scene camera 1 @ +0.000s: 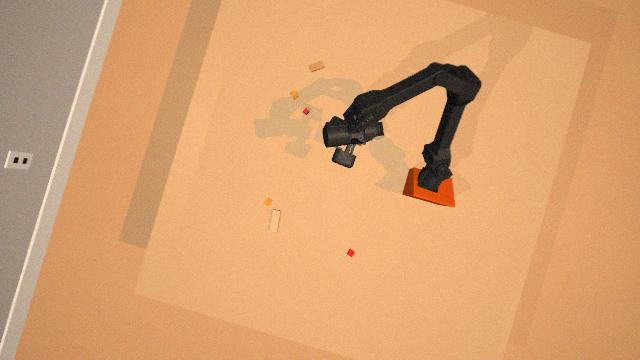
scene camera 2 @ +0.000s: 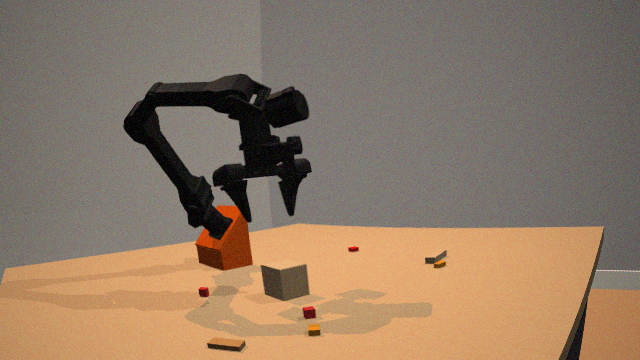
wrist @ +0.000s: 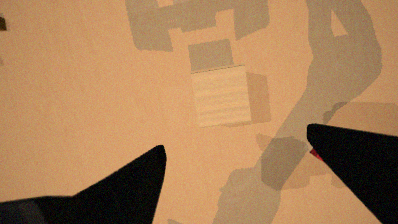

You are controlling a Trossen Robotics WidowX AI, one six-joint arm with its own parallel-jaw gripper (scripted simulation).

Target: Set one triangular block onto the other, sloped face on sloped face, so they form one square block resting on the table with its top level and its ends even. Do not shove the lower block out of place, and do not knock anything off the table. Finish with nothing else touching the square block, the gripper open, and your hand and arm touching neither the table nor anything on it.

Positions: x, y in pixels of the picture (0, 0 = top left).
Labels:
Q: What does my gripper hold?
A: Nothing.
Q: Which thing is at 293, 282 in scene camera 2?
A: A tan triangular block.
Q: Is my gripper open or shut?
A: Open.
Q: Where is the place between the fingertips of my gripper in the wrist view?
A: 233, 141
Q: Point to a tan triangular block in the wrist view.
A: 221, 96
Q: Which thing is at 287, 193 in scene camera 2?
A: My gripper.

